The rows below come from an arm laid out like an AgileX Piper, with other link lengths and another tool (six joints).
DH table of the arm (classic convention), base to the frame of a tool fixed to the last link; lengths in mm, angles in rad. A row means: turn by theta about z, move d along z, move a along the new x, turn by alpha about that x. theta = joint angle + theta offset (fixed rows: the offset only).
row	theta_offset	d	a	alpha
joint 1	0	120.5	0	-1.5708
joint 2	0.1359	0	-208.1	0
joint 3	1.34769	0	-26.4	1.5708
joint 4	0	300.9	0	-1.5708
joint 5	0	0	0	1.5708
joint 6	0.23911	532	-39.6	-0.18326
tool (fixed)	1.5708	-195.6	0	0
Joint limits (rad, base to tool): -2.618..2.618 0..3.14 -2.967..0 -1.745..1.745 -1.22..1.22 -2.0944..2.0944
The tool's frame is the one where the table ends.
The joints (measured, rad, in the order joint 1, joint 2, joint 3, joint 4, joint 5, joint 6), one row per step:
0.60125, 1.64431, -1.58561, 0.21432, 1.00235, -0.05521
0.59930, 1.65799, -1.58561, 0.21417, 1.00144, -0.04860
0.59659, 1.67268, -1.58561, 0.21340, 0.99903, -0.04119
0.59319, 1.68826, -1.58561, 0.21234, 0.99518, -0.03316
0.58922, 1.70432, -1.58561, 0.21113, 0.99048, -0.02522
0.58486, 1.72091, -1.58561, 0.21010, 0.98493, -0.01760
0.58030, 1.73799, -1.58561, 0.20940, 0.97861, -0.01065
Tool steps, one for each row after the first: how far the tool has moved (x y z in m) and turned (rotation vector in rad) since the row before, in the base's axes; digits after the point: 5 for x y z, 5 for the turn. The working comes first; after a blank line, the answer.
Tool pose at each row, in the base's axes (x y z in m, rotation vector in rad; the steps are taken from these numbers as rounded here):
0.45375, 0.33048, 0.09347, -1.55311, -2.36626, -1.08664
0.45419, 0.32915, 0.08579, -1.56719, -2.35814, -1.06912
0.45522, 0.32739, 0.07782, -1.58346, -2.34920, -1.05235
0.45671, 0.32529, 0.06962, -1.60150, -2.33928, -1.03645
0.45850, 0.32292, 0.06132, -1.62025, -2.32910, -1.02115
0.46045, 0.32042, 0.05288, -1.63918, -2.31862, -1.00641
0.46248, 0.31792, 0.04432, -1.65763, -2.30817, -0.99214

0.00044, -0.00133, -0.00768, -0.00498, 0.01353, -0.00751
0.00103, -0.00176, -0.00797, -0.00498, 0.01313, -0.00929
0.00149, -0.00210, -0.00820, -0.00474, 0.01279, -0.01083
0.00179, -0.00237, -0.00830, -0.00472, 0.01232, -0.01153
0.00195, -0.00250, -0.00844, -0.00453, 0.01199, -0.01187
0.00203, -0.00250, -0.00856, -0.00436, 0.01162, -0.01170

